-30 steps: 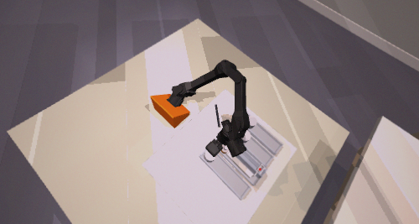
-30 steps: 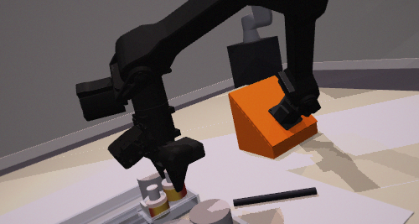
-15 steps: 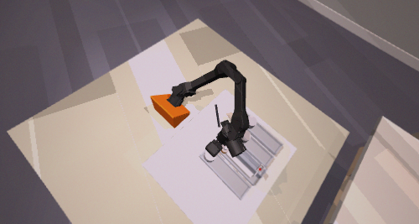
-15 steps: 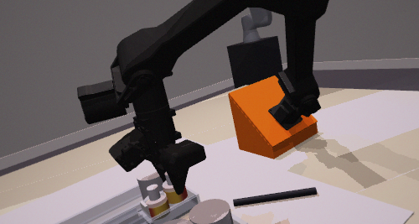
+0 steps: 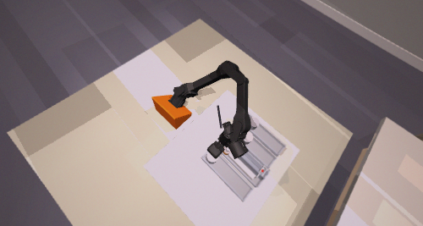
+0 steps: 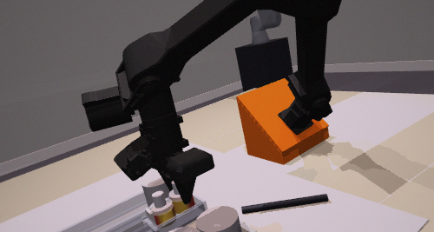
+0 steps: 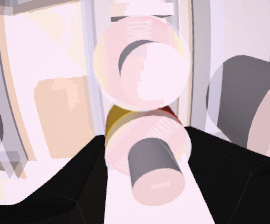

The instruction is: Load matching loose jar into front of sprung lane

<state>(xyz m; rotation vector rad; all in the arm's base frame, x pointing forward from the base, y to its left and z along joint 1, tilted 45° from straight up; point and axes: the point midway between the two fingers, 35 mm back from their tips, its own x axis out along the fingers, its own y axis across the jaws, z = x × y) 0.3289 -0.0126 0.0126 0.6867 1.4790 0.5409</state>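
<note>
Right now my gripper tip is 14 cm short of the lane rack, 1 cm to the right of it and 2 cm above it. Also, from my gripper tip: black rod 11 cm behind, 13 cm to the left, 3 cm below.
</note>
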